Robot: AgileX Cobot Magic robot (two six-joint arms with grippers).
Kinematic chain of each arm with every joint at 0, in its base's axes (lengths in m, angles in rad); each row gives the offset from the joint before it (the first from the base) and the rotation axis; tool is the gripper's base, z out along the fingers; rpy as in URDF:
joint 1: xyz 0 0 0.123 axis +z
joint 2: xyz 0 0 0 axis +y
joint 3: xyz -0.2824 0 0.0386 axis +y
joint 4: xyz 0.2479 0 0.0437 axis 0.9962 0 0.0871
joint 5: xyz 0 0 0 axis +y
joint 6: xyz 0.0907 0 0.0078 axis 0.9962 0 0.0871
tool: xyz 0 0 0 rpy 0 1.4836 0
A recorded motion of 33 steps. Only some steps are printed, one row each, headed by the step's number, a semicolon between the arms.
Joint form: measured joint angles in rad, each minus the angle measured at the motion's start. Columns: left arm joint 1, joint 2, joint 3, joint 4, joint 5, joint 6; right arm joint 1, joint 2, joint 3, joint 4, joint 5, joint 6.
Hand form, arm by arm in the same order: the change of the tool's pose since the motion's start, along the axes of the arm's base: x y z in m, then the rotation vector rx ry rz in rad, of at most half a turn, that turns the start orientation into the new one. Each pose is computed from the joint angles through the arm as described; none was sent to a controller.
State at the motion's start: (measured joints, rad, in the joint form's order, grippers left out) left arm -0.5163 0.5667 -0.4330 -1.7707 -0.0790 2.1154; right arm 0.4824 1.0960 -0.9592 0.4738 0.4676 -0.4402
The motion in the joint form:
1: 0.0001 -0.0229 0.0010 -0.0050 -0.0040 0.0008; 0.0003 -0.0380 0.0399 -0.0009 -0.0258 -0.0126
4: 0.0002 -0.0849 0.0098 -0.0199 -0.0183 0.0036; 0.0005 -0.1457 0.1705 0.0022 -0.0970 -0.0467
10: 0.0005 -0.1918 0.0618 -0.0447 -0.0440 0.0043; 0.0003 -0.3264 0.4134 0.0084 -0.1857 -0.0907
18: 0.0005 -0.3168 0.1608 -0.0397 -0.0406 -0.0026; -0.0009 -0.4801 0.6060 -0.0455 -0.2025 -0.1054
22: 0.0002 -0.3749 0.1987 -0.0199 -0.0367 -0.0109; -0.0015 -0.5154 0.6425 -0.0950 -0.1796 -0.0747
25: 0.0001 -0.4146 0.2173 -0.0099 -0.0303 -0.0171; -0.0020 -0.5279 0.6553 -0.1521 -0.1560 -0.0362
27: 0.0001 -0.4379 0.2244 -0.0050 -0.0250 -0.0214; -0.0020 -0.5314 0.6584 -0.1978 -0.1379 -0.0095
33: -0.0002 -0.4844 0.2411 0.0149 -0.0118 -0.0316; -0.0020 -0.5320 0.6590 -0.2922 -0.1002 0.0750
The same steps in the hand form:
1: -0.0036 0.0025 0.0024 -0.0139 -0.0163 0.0042; -0.0076 -0.0050 -0.0026 -0.0002 -0.0267 -0.0059
4: -0.0134 0.0094 0.0060 -0.0491 -0.0538 0.0182; -0.0292 -0.0192 -0.0179 -0.0047 -0.0817 -0.0244
10: -0.0285 0.0206 -0.0018 -0.0950 -0.0839 0.0426; -0.0651 -0.0419 -0.0601 -0.0285 -0.1200 -0.0482
18: -0.0432 0.0286 -0.0250 -0.1106 -0.1067 0.0389; -0.0941 -0.0593 -0.1020 -0.0981 -0.1337 -0.0385
22: -0.0494 0.0318 -0.0334 -0.1117 -0.1315 0.0350; -0.1008 -0.0633 -0.1121 -0.1270 -0.1208 -0.0318
25: -0.0539 0.0337 -0.0369 -0.1199 -0.1535 0.0287; -0.1034 -0.0656 -0.1172 -0.1575 -0.1075 -0.0285
27: -0.0567 0.0347 -0.0378 -0.1280 -0.1692 0.0234; -0.1043 -0.0670 -0.1196 -0.1847 -0.1003 -0.0255
33: -0.0621 0.0365 -0.0403 -0.1355 -0.2033 0.0106; -0.1051 -0.0698 -0.1233 -0.2219 -0.0694 -0.0375

